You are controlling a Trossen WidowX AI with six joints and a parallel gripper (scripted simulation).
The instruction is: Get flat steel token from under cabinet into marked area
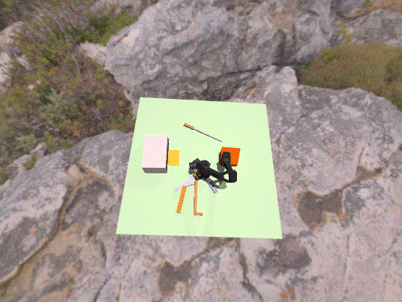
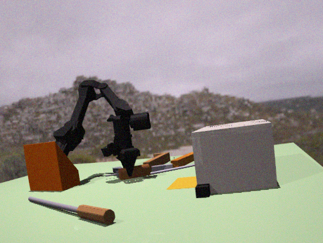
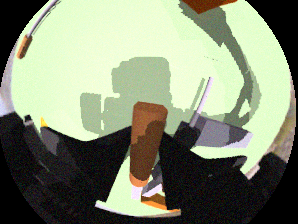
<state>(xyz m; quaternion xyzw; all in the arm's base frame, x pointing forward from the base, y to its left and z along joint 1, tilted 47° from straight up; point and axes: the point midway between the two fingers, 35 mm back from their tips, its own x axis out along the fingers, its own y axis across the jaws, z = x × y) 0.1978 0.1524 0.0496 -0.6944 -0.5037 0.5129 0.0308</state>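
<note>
Now: the grey bar 100 mm behind my gripper tip and 100 mm to the left of it. From my gripper tip the other things lie so: grey token: 420 mm ahead, 60 mm to the right; orange bar: 130 mm ahead, 260 mm to the left, 10 mm above.
</note>
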